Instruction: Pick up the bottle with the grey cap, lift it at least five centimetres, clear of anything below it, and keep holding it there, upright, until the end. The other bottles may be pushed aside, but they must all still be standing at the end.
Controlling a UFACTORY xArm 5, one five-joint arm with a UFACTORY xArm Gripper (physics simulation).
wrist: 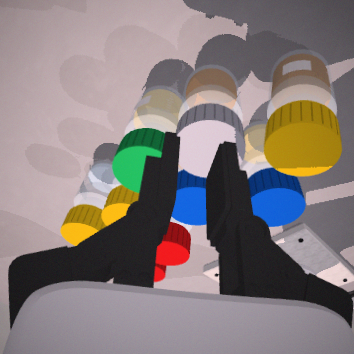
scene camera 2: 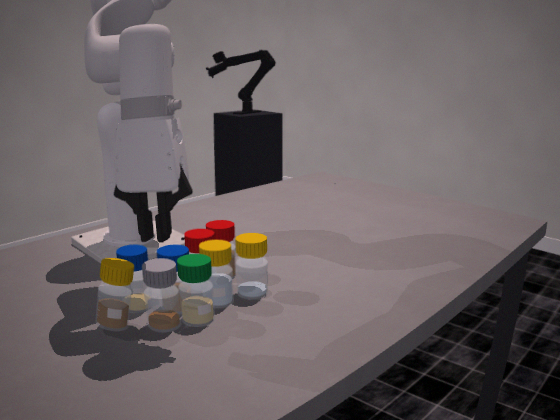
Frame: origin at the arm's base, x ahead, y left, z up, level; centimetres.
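Seen in the pictures: gripper, fingertip midpoint: (wrist: 193, 156) (scene camera 2: 155, 240); arm's base, link origin: (scene camera 2: 129, 237).
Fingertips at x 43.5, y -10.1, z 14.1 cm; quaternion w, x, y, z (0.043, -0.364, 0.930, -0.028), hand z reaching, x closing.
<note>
Pixels of each thing's top centre, then the offset from my fingertips to it.
- bottle with the grey cap, top centre: (wrist: 209, 151) (scene camera 2: 158, 264) dy +1.5, dx -3.6, dz -5.3 cm
- green-capped bottle, top centre: (wrist: 143, 171) (scene camera 2: 193, 259) dy +7.1, dx -2.5, dz -5.4 cm
- yellow-capped bottle, top centre: (wrist: 320, 148) (scene camera 2: 110, 261) dy -5.5, dx -6.9, dz -4.4 cm
The bottle with the grey cap (scene camera 2: 159, 272) (wrist: 207, 142) stands upright on the table in the front row. My gripper (scene camera 2: 154, 238) (wrist: 193, 156) is narrowly open and empty, with a small gap between its black fingers. It hangs above the bottles. In scene camera 2 its fingertips are over the blue caps, higher than the grey cap. In the wrist view the grey cap shows through and beyond the finger gap. A green-capped bottle (scene camera 2: 194, 268) (wrist: 137, 162) stands right beside it in scene camera 2. A yellow-capped bottle (scene camera 2: 116, 271) (wrist: 302, 140) at its left leans slightly.
Two blue-capped bottles (scene camera 2: 132, 256) (scene camera 2: 172, 253) stand behind the grey one. Two more yellow-capped bottles (scene camera 2: 215, 252) (scene camera 2: 251, 245) and two red-capped bottles (scene camera 2: 199, 240) (scene camera 2: 220, 230) stand behind and to the right. The robot's base plate (scene camera 2: 82, 241) (wrist: 312, 245) lies behind them.
</note>
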